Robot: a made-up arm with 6 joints.
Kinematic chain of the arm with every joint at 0, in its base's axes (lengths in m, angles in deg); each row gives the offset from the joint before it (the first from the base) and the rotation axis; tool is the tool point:
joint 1: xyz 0 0 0.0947 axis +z
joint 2: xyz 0 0.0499 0 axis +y
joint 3: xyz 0 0 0.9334 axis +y
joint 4: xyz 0 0 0.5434 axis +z
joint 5: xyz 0 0 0 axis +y
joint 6: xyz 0 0 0.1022 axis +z
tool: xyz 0 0 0
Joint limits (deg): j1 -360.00..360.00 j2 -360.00..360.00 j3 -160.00..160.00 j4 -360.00..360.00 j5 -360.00..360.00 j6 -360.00..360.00
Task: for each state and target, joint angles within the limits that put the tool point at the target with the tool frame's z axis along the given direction. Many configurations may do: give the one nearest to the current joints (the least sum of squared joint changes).
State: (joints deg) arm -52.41 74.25 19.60 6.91 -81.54 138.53
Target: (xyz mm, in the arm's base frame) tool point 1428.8 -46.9 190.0 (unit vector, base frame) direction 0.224 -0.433 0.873
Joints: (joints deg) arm -2.14 76.22 37.24 25.33 -97.31 138.53
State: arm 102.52 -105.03 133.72 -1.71 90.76 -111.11
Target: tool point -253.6 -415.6 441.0 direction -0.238 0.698 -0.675
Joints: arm 70.11 -87.32 134.17 27.50 92.40 -111.11
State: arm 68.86 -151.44 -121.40 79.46 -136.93 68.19
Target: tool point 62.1 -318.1 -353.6 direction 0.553 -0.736 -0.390
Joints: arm 103.17 -124.75 -158.40 116.89 -155.43 68.19
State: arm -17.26 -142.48 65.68 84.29 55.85 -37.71
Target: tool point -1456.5 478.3 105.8 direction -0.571 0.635 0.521
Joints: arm -14.51 -98.66 19.10 50.90 37.42 -37.71
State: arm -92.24 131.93 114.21 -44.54 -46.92 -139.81
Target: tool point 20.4 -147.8 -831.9 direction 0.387 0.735 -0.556
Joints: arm -107.80 131.45 110.94 -51.74 -10.56 -139.81
